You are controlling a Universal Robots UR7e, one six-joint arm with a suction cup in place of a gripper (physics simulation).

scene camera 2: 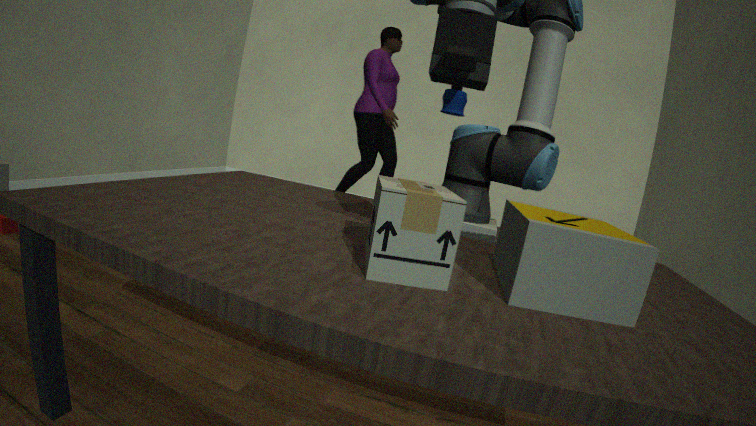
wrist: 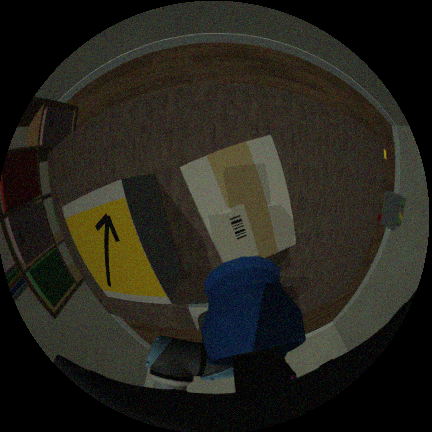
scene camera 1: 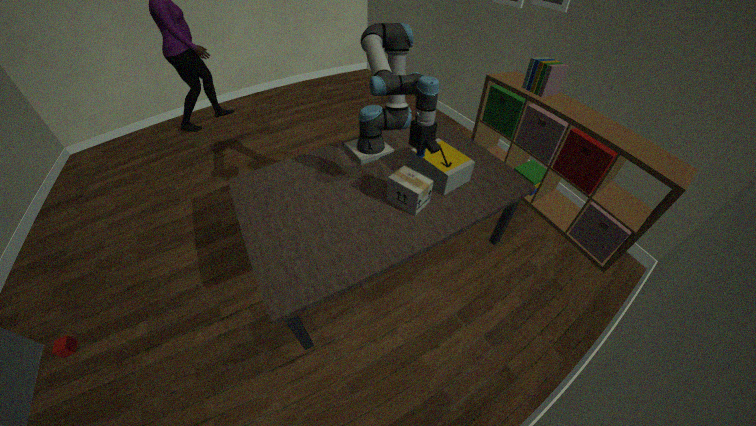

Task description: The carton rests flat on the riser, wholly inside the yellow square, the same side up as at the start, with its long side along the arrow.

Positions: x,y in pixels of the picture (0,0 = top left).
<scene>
A carton shows in scene camera 2 (pixel 414 230), in the wrist view and in scene camera 1. A riser shows in scene camera 2, in the wrist view (pixel 119 229) and in scene camera 1. The same spot on the carton: (scene camera 1: pixel 410 190) is (wrist: pixel 280 165). The same spot on the riser: (scene camera 1: pixel 449 168) is (scene camera 2: pixel 556 223).
</scene>
